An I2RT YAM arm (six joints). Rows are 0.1 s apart.
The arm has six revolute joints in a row. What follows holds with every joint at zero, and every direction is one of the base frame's.
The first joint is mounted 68 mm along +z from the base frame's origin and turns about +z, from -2.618 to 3.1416 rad.
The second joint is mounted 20 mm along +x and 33.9 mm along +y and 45.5 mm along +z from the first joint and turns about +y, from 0 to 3.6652 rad.
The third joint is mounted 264 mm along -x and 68.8 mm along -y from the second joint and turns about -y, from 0 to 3.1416 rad.
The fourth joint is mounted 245 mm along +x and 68.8 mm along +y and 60 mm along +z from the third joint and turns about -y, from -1.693 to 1.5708 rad.
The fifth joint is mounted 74 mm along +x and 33.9 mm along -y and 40.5 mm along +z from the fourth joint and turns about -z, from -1.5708 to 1.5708 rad.
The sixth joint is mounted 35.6 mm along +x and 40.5 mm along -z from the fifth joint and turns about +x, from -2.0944 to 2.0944 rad.
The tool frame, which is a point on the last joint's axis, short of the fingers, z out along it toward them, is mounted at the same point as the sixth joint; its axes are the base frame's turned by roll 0, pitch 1.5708 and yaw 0 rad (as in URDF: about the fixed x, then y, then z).
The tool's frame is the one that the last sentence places.
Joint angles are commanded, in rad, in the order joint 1, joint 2, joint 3, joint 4, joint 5, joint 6. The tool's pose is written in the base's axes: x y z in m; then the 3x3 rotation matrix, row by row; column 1 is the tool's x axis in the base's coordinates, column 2 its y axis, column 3 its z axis. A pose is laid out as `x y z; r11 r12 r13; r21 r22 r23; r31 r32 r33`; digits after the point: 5 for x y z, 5 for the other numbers.
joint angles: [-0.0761 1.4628 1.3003 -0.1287 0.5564 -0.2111]
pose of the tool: 0.34044 -0.04481 0.36561; -0.39914 0.49638 0.77090; -0.14801 0.79487 -0.58845; -0.90486 -0.34898 -0.24380
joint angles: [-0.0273 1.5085 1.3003 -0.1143 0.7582 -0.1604]
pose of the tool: 0.34958 -0.03403 0.35341; -0.42004 0.61252 0.66962; -0.10453 0.70030 -0.70616; -0.90146 -0.36661 -0.23012
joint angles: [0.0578 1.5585 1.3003 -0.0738 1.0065 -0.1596]
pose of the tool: 0.35805 -0.00941 0.34261; -0.44309 0.70514 0.55358; -0.11077 0.56971 -0.81435; -0.88961 -0.42215 -0.17432
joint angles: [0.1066 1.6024 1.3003 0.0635 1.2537 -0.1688]
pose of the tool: 0.36433 0.00497 0.34164; -0.38031 0.83275 0.40235; -0.09337 0.39824 -0.91252; -0.92013 -0.38461 -0.07370
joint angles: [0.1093 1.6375 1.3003 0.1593 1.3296 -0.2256]
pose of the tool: 0.37142 0.00598 0.33788; -0.37813 0.86121 0.33962; -0.09524 0.32872 -0.93961; -0.92084 -0.38765 -0.04227
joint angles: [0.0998 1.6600 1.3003 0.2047 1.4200 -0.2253]
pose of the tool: 0.37401 0.00208 0.33412; -0.36352 0.89847 0.24619; -0.07012 0.23713 -0.96894; -0.92894 -0.36949 -0.02320
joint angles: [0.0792 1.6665 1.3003 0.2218 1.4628 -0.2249]
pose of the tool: 0.37413 -0.00581 0.33339; -0.35665 0.91574 0.18499; -0.05242 0.17808 -0.98262; -0.93277 -0.36015 -0.01551
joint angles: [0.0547 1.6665 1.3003 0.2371 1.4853 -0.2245]
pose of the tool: 0.37325 -0.01509 0.33467; -0.34392 0.92865 0.13903; -0.03787 0.13422 -0.99023; -0.93824 -0.34582 -0.01100
